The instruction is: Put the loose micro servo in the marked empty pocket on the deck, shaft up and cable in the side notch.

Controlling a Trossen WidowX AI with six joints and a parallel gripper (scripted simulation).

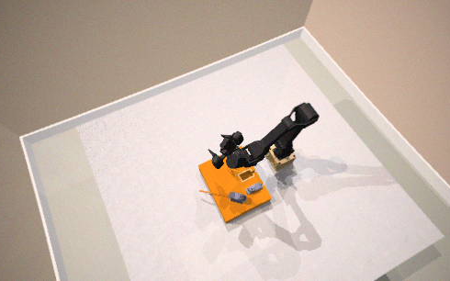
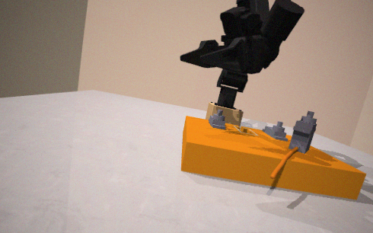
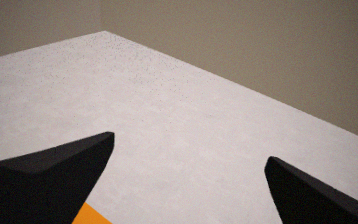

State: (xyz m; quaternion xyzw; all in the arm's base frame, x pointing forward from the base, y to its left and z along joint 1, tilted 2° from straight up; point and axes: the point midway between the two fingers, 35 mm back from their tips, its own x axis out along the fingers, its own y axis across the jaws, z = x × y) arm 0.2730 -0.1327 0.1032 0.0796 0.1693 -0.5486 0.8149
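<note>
Right now the orange deck is 170 mm to the left of my gripper tip, 160 mm below it and 30 mm ahead of it.
</note>
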